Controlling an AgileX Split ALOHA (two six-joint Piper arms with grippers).
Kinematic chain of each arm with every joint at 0, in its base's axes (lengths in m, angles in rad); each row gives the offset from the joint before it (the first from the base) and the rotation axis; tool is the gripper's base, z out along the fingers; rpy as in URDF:
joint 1: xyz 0 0 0.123 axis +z
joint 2: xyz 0 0 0 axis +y
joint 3: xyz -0.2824 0 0.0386 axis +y
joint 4: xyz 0.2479 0 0.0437 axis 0.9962 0 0.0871
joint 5: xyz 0 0 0 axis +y
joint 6: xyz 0.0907 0 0.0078 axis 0.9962 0 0.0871
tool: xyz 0 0 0 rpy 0 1.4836 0
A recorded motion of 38 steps. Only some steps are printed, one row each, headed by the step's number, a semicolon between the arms.
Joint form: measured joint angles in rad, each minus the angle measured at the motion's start. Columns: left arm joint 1, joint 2, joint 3, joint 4, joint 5, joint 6; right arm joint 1, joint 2, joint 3, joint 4, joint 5, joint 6.
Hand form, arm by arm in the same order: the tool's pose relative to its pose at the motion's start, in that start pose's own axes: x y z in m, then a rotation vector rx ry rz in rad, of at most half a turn. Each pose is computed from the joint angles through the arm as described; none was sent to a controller.
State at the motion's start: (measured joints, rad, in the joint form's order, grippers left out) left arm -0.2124 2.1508 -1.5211 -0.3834 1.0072 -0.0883; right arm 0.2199 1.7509 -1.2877 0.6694 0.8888 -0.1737
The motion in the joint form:
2: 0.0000 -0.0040 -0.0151 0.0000 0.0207 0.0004; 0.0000 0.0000 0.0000 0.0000 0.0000 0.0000
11: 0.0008 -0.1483 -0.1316 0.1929 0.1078 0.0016; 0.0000 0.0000 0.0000 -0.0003 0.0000 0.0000
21: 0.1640 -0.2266 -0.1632 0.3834 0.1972 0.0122; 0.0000 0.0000 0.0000 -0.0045 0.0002 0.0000
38: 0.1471 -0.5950 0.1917 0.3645 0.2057 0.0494; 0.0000 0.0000 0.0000 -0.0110 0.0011 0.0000
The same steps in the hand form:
2: -0.0007 -0.0023 -0.0048 0.0035 0.0033 0.0065; 0.0000 0.0000 0.0000 0.0000 0.0000 0.0000
11: -0.0012 -0.0166 -0.0898 -0.1138 -0.1723 0.1633; 0.0000 0.0000 0.0000 0.0002 0.0000 -0.0002
21: -0.0033 0.0505 -0.1522 -0.3020 -0.2434 0.0856; 0.0001 -0.0003 0.0000 0.0034 0.0008 -0.0028
38: 0.0971 0.0456 -0.1831 -0.2862 -0.2388 0.1353; 0.0002 -0.0008 0.0000 0.0082 0.0026 -0.0069

